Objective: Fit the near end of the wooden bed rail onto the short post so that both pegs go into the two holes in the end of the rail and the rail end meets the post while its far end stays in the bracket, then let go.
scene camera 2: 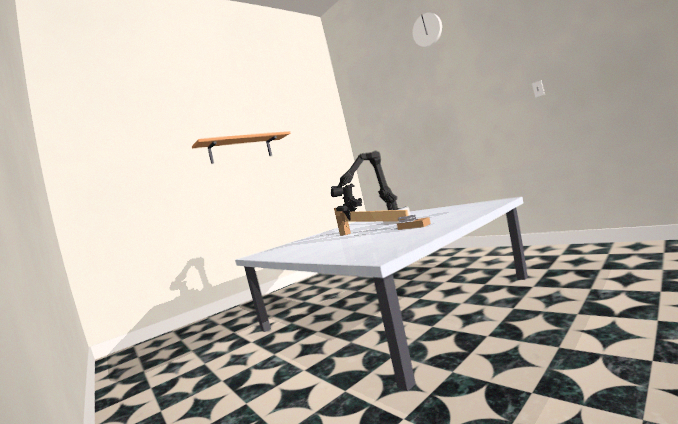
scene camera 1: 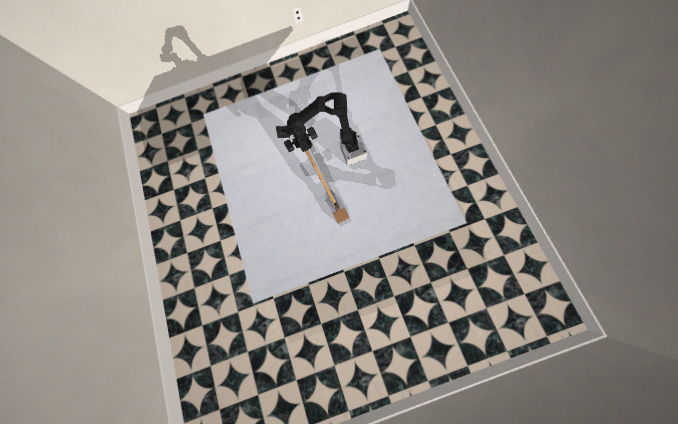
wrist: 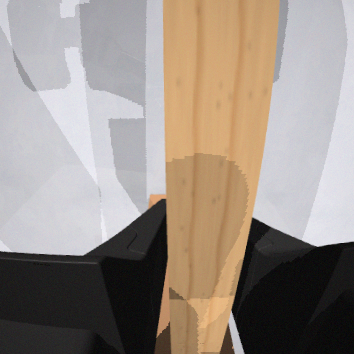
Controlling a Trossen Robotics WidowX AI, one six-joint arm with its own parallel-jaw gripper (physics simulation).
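Frame: origin at the arm's base, x up, y left, z back, level; metres.
Where they show: gripper, fingertip midpoint: (scene camera 2: 350,220); arm's base, origin of the base link: (scene camera 1: 352,146).
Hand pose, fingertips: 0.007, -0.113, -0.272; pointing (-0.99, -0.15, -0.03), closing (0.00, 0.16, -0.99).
Each offset is from my fingertips to the centre of the thing, as dx, dy, dz. "*": to the spot under its first point. Level surfaces: height alone.
The long pale wooden bed rail {+0.002, +0.181, +0.028} (scene camera 1: 321,177) (scene camera 2: 379,216) (wrist: 215,115) lies level above the table. Its far end is at the grey bracket {-0.050, +0.394, +0.060} (scene camera 2: 407,218) beside a flat brown wooden block {-0.069, +0.425, +0.064} (scene camera 1: 341,216) (scene camera 2: 414,224). The short wooden post {* -0.032, -0.047, -0.022} (scene camera 2: 344,226) stands upright on the table at the rail's near end; a small orange part of it {* -0.078, -0.053, +0.013} (wrist: 158,199) shows left of the rail in the wrist view. My gripper (scene camera 1: 305,148) (scene camera 2: 348,213) (wrist: 187,206) is shut on the rail near the post. The fingers hide the joint, so the pegs, holes and any gap there cannot be seen.
The arm's base (scene camera 1: 354,154) stands on the white table {dx -0.087} (scene camera 1: 280,260) (scene camera 2: 320,255), to the right of the rail in scene camera 1. The arm arches from it over to the rail's near end. A wall shelf (scene camera 2: 240,139) hangs on the wall beyond the table.
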